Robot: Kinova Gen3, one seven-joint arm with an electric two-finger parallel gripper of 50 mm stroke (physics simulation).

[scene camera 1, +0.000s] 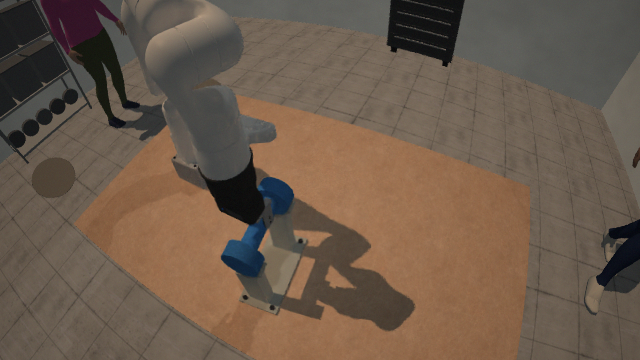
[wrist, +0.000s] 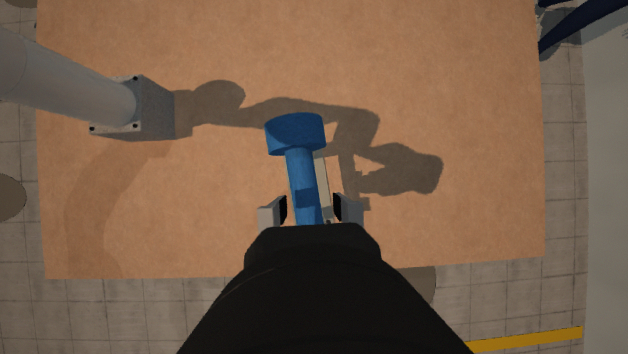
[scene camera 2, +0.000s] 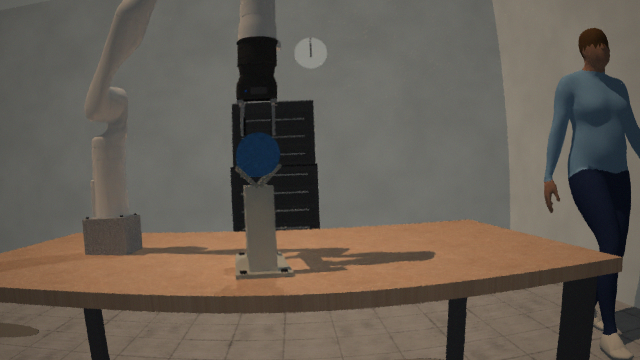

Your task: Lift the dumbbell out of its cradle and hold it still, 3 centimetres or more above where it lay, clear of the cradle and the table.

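Pixels of known places: gripper, fingertip midpoint: (scene camera 1: 256,217) (wrist: 310,204); arm's base, origin of the base link: (wrist: 115,106) (scene camera 2: 112,216).
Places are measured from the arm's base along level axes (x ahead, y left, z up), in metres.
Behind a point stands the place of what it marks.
Observation:
The blue dumbbell (scene camera 1: 254,236) @(x 0.383, y -0.252, z 0.138 m) (scene camera 2: 258,155) @(x 0.377, y -0.316, z 0.120 m) (wrist: 300,170) @(x 0.372, y -0.188, z 0.140 m) lies level, its end weights resting in the V-shaped tops of the pale cradle (scene camera 1: 283,265) @(x 0.392, y -0.202, z -0.081 m) (scene camera 2: 260,227) @(x 0.375, y -0.313, z -0.003 m) (wrist: 323,186) @(x 0.412, y -0.228, z -0.081 m). My gripper (scene camera 1: 263,214) @(x 0.379, y -0.226, z 0.163 m) (scene camera 2: 258,135) @(x 0.379, y -0.226, z 0.163 m) (wrist: 310,204) @(x 0.379, y -0.226, z 0.163 m) is open and points down over the handle. In the wrist view the handle runs between the two fingers, with a gap on each side and a slight slant to the fingers. In scene camera 2 the near end weight covers the handle and may hide the fingertips, so how low they reach beside the handle is unclear.
The cradle's base stands on the wooden table (scene camera 1: 450,210) @(x 0.786, y 0.114, z -0.089 m) (scene camera 2: 450,240) @(x 0.835, y -0.083, z -0.089 m) (wrist: 450,60) @(x 0.797, y 0.062, z -0.089 m). The arm's grey base block (scene camera 2: 112,235) @(x 0.015, y -0.057, z -0.041 m) (wrist: 157,107) @(x 0.057, y 0.004, z -0.039 m) stands on the table to the left. A dark drawer cabinet (scene camera 1: 425,30) (scene camera 2: 295,120) and people are beyond the table.

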